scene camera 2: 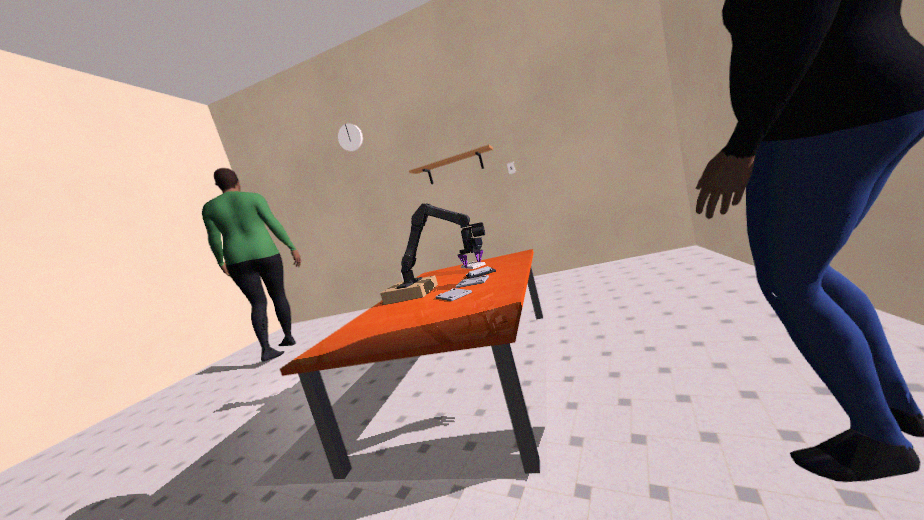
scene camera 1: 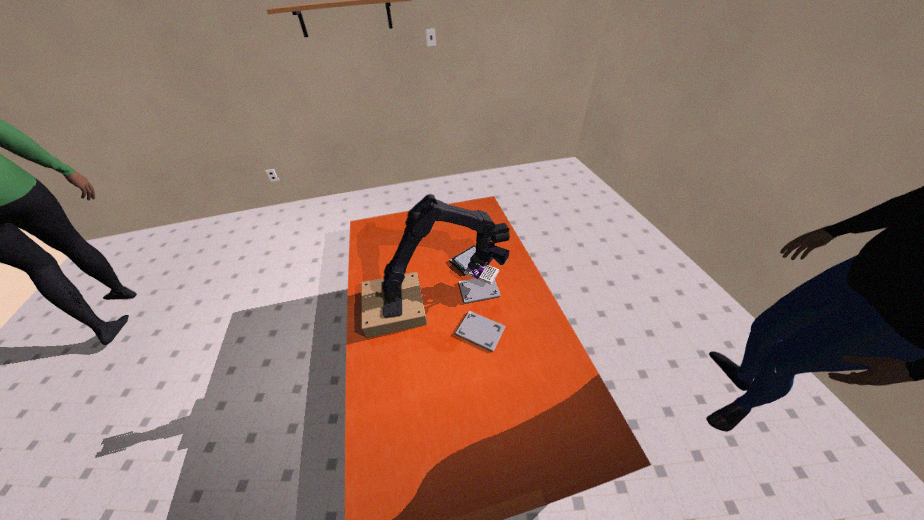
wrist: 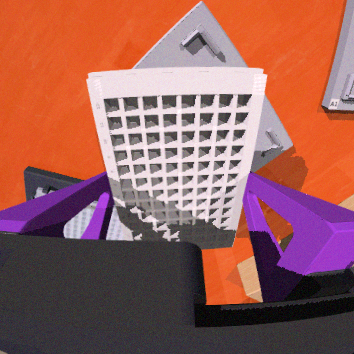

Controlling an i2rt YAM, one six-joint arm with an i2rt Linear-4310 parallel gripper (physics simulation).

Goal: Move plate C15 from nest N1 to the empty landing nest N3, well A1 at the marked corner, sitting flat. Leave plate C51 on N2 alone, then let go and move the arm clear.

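My gripper point(scene camera 1: 478, 270) point(scene camera 2: 471, 261) point(wrist: 178, 177) has its purple fingers shut on the long sides of a white well plate point(scene camera 1: 490, 272) point(scene camera 2: 475, 265) point(wrist: 175, 82), taken as C15. The plate hangs above the table, partly over the middle grey nest point(scene camera 1: 479, 292) point(scene camera 2: 472, 281) point(wrist: 225, 55), and is turned relative to it. Another grey nest point(scene camera 1: 479, 331) point(scene camera 2: 453, 294) point(wrist: 339, 70) is empty; its A1 tag shows in the wrist view. A plate point(scene camera 1: 463, 260) point(wrist: 85, 225), taken as C51, sits in the dark nest point(wrist: 37, 179), partly hidden. Which grey nest is N1 or N3 cannot be read.
The nests lie on an orange table point(scene camera 1: 400, 388) point(scene camera 2: 387, 323). The arm stands on a wooden base block point(scene camera 1: 393, 327) point(scene camera 2: 408, 292). A person in blue trousers point(scene camera 1: 795, 323) point(scene camera 2: 821, 213) stands at the right, and one in a green top point(scene camera 2: 239, 226) at the left, both off the table.
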